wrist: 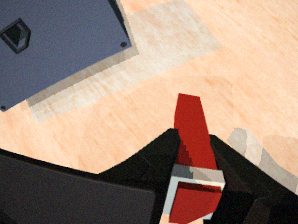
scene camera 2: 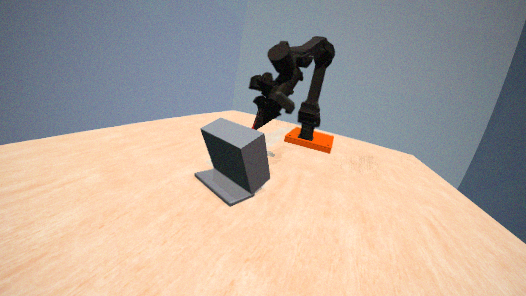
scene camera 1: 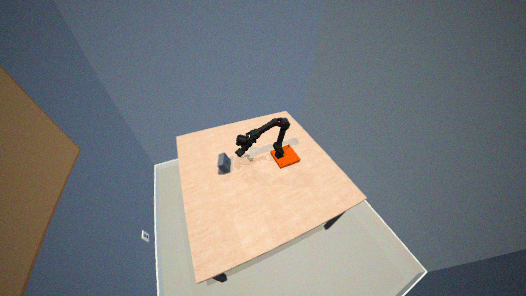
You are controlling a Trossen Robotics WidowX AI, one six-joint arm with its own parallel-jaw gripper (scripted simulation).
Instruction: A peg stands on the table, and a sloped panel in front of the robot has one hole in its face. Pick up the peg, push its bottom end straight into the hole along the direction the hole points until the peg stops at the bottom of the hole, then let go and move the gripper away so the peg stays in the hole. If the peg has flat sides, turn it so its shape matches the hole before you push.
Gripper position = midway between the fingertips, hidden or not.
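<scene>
The gripper (scene camera 2: 254, 128), in the wrist view too (wrist: 189, 141), holding a red peg. Sloped panel (scene camera 2: 239, 152). Flat grey foot (scene camera 2: 229, 192).
</scene>
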